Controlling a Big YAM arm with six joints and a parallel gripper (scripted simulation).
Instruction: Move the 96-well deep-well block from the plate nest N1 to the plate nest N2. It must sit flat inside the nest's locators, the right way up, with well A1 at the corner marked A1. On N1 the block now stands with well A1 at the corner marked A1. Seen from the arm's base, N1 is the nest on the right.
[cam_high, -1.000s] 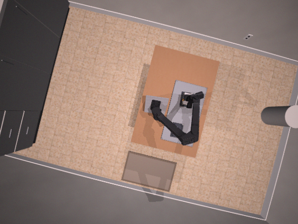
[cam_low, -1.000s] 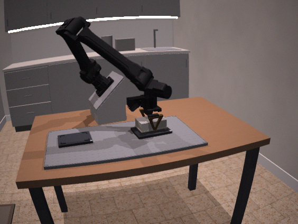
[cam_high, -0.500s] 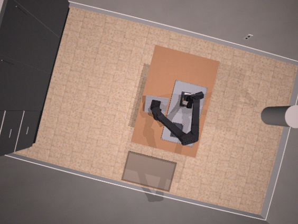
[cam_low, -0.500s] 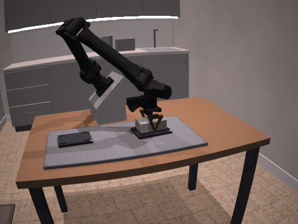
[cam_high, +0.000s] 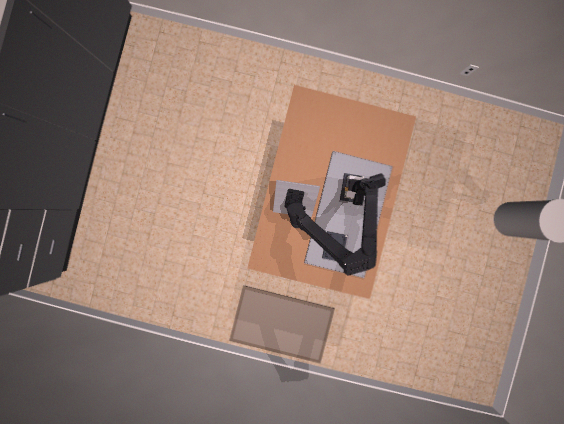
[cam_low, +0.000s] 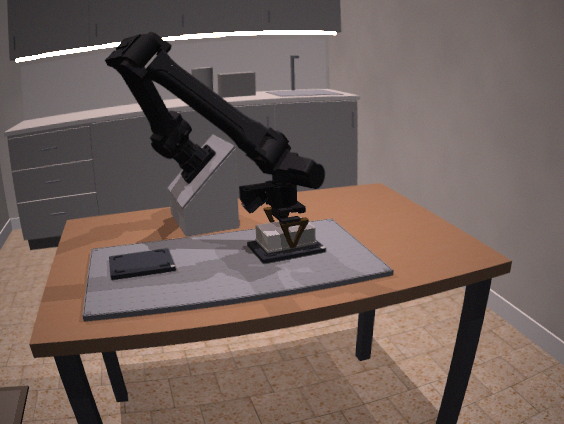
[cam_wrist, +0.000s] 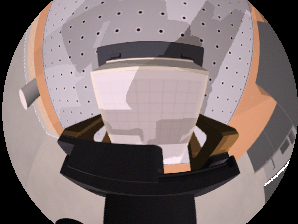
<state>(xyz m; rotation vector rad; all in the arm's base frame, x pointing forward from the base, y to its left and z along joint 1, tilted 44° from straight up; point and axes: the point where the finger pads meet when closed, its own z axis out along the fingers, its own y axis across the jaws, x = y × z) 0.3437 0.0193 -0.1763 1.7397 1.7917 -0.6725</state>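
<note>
The white deep-well block is 1 cm above my hand.
</note>
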